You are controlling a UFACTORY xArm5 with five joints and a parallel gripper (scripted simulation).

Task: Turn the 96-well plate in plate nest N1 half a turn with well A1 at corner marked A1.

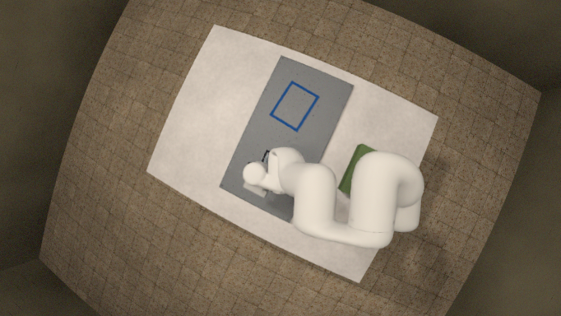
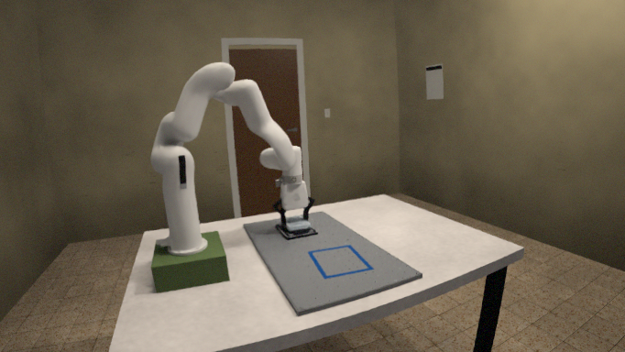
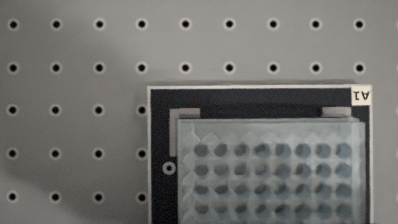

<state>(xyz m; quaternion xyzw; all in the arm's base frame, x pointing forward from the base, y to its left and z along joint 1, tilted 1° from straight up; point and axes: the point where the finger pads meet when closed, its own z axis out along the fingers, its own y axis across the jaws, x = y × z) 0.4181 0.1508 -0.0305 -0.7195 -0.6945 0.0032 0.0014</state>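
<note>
My gripper is now 4 cm above the plate nest. Round my hand: 96-well plate 1 cm below.
</note>
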